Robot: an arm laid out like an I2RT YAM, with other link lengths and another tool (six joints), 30 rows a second.
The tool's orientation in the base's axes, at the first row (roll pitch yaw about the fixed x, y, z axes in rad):
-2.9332 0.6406 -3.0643
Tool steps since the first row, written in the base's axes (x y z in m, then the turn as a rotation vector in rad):
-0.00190 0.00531 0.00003 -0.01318 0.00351 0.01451
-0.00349 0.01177 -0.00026 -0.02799 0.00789 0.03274
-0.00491 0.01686 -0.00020 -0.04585 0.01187 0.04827
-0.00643 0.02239 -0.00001 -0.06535 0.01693 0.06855
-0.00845 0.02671 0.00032 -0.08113 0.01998 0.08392
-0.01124 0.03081 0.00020 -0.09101 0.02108 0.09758
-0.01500 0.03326 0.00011 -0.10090 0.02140 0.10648
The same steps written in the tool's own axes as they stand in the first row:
0.00117 0.00513 -0.00202 0.00165 0.00042 -0.01984
0.00222 0.01147 -0.00378 0.00232 0.00100 -0.04372
0.00300 0.01641 -0.00550 0.00707 0.00150 -0.06724
0.00376 0.02175 -0.00745 0.01022 0.00219 -0.09564
0.00491 0.02585 -0.00962 0.01346 0.00189 -0.11764
0.00696 0.02978 -0.01185 0.01312 0.00023 -0.13445
0.00987 0.03203 -0.01443 0.01569 -0.00140 -0.14741

